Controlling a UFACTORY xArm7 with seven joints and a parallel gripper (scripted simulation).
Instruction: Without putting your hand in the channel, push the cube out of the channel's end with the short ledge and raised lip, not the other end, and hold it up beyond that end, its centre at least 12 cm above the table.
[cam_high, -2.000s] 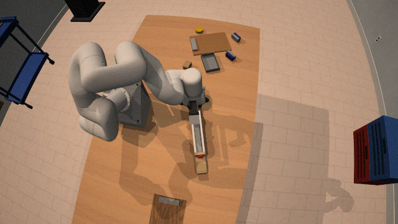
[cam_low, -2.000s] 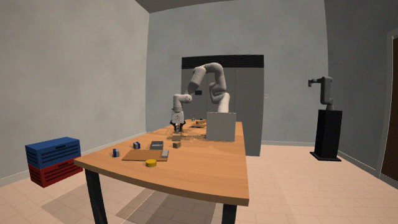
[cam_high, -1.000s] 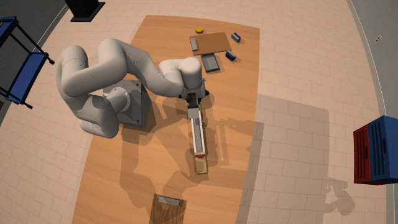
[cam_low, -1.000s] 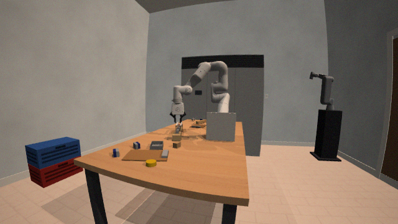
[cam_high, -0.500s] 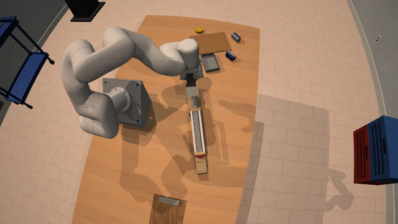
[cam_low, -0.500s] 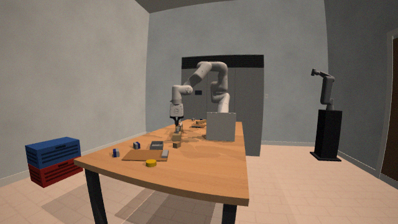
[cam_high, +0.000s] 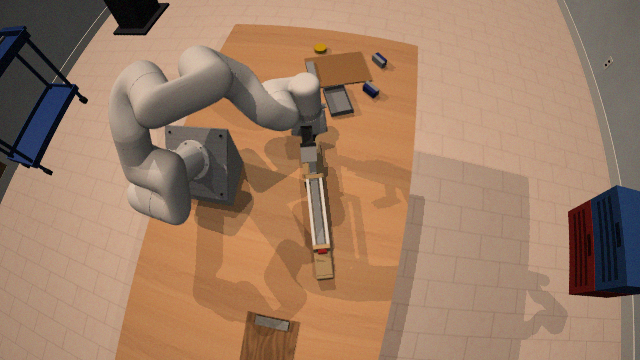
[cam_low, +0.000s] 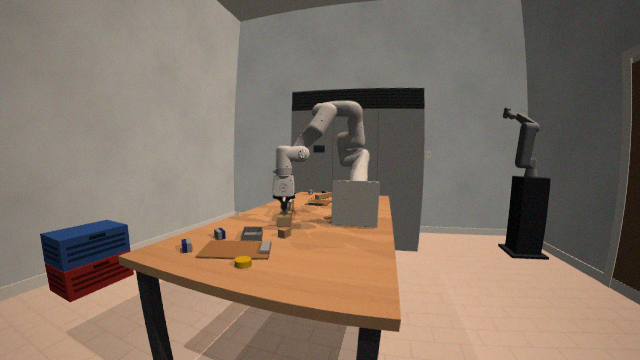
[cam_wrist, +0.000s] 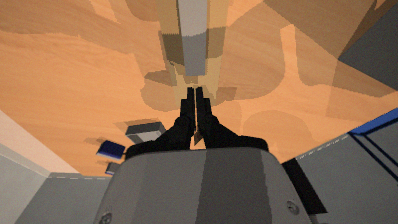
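Right now the red cube is 31 cm to the right of my hand, 12 cm ahead of it and 3 cm below it. Also, from my hand: yellow disc (47 cm to the left, 10 cm behind, 8 cm below); then grey tray (22 cm to the left, 8 cm below, 4 cm ahead); then tan block (16 cm to the left, 8 cm behind, 7 cm below).
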